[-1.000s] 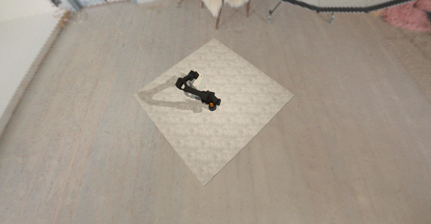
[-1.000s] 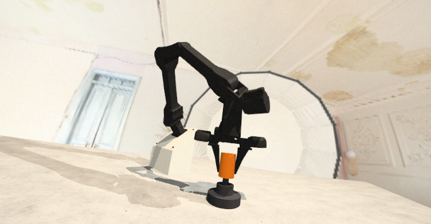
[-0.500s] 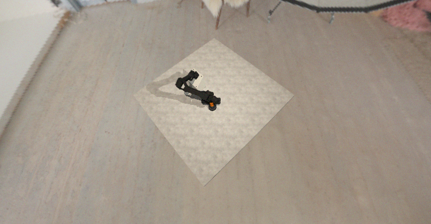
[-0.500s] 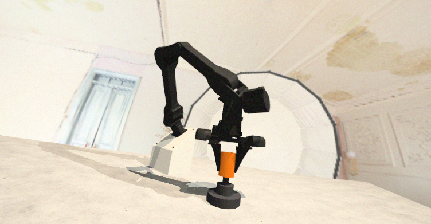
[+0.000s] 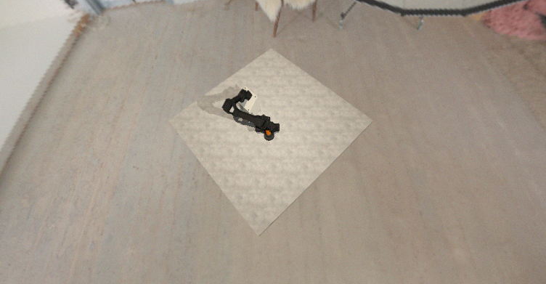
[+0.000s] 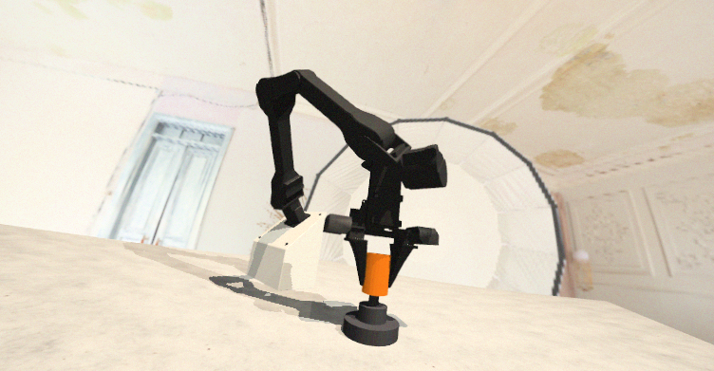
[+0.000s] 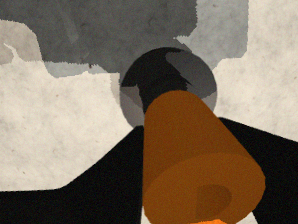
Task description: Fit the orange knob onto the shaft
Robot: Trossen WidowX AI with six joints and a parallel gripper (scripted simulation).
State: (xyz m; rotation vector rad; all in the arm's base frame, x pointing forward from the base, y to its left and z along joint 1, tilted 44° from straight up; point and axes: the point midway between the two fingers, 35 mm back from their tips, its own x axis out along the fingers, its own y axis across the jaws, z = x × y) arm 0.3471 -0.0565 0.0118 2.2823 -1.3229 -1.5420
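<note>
My gripper tip is now 20 mm below the orange knob. From my gripper tip the other things lie so: dark round pedestal 40 mm below.
</note>
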